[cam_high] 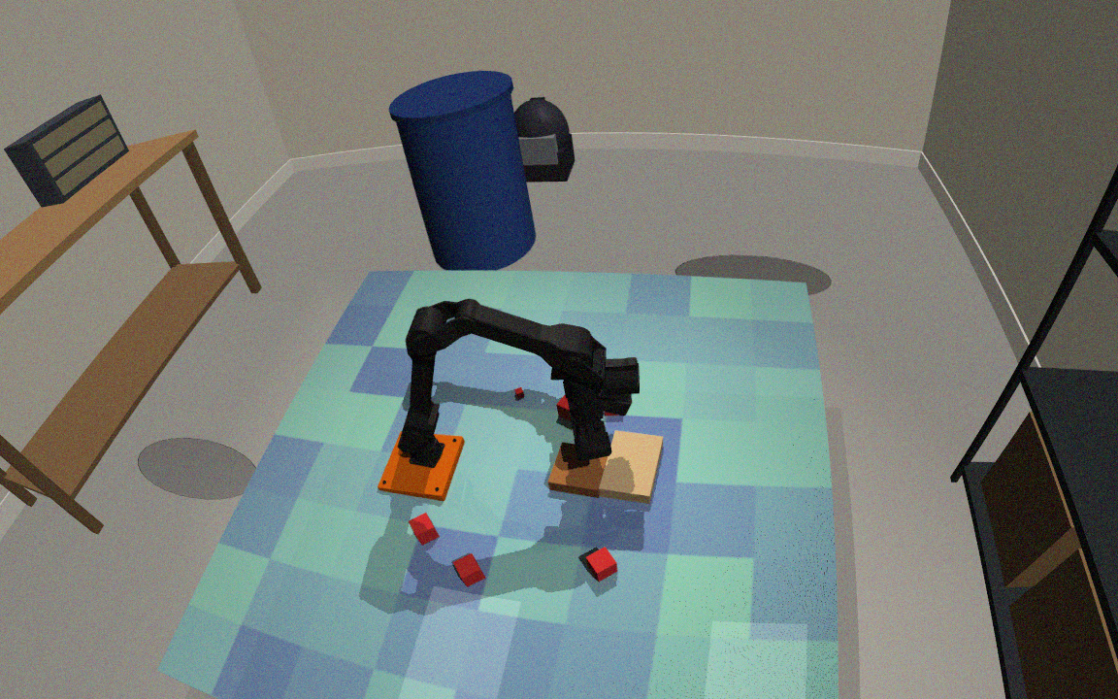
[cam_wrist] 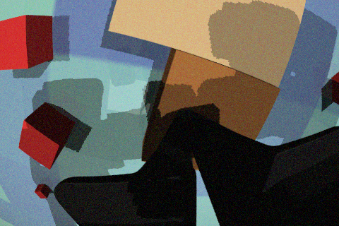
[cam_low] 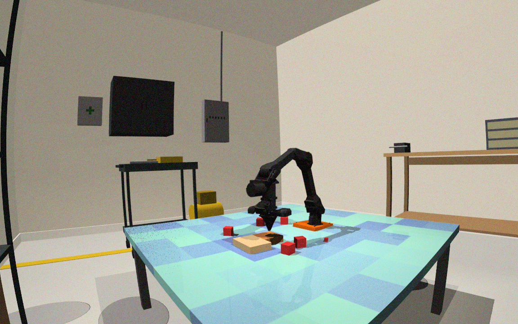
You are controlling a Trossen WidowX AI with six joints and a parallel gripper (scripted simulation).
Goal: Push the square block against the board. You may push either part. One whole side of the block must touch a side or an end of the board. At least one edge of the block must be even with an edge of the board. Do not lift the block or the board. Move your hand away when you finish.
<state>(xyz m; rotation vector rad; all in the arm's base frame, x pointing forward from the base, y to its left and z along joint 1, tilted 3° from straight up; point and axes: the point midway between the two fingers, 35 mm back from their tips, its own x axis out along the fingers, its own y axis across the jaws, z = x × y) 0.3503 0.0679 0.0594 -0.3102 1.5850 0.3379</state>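
My gripper tip is 20 mm past the flat brown square block, 40 mm to the left of it and 50 mm above it. Also, from my gripper tip: board (80 mm ahead, 10 mm to the right, 50 mm below); then tiny red piece (200 mm behind, 140 mm to the left, 50 mm below).
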